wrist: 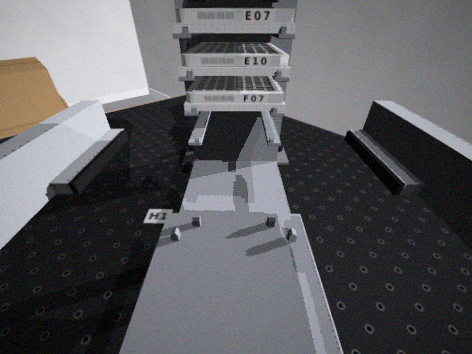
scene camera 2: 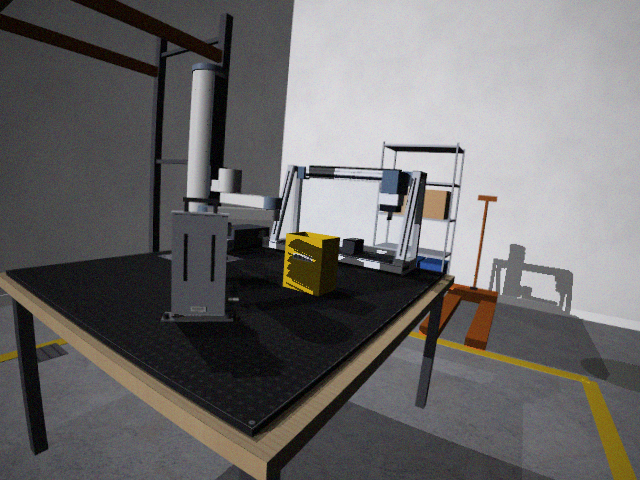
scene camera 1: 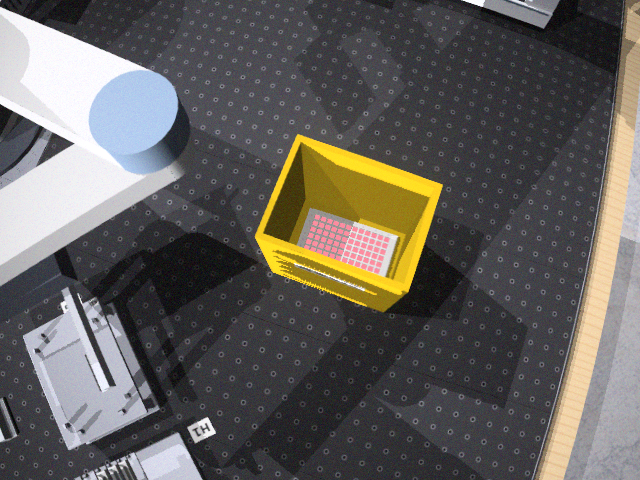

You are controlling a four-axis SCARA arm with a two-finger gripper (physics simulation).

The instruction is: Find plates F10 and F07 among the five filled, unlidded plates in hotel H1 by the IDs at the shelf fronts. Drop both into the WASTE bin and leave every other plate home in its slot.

same spot on grey peg stand: (wrist: 233, 277) = (scene camera 1: 87, 387)
